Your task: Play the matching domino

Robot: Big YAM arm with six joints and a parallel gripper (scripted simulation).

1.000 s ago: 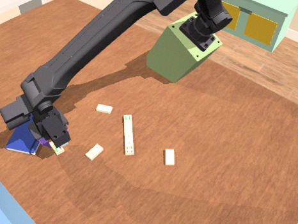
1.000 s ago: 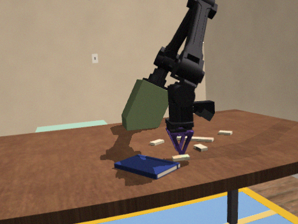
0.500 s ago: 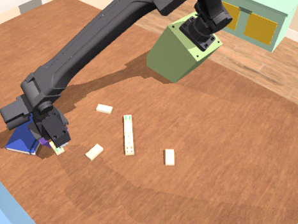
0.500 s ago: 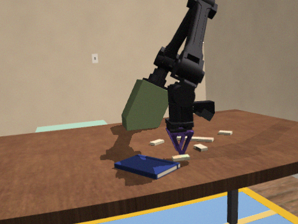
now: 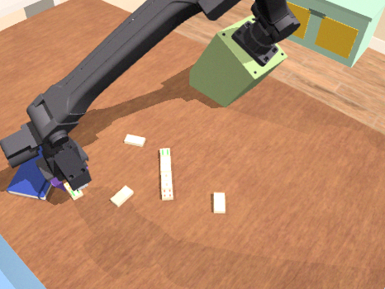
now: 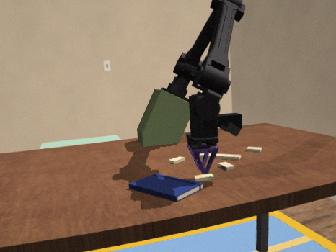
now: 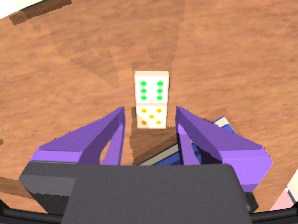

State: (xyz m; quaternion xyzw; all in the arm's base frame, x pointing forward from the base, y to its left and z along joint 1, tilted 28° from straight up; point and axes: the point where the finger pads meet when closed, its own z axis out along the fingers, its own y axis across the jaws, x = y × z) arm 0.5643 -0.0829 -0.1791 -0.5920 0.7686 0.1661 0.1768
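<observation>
Right now my hand is 2 cm short of the book, 12 cm to the left of it and 2 cm above it.
</observation>
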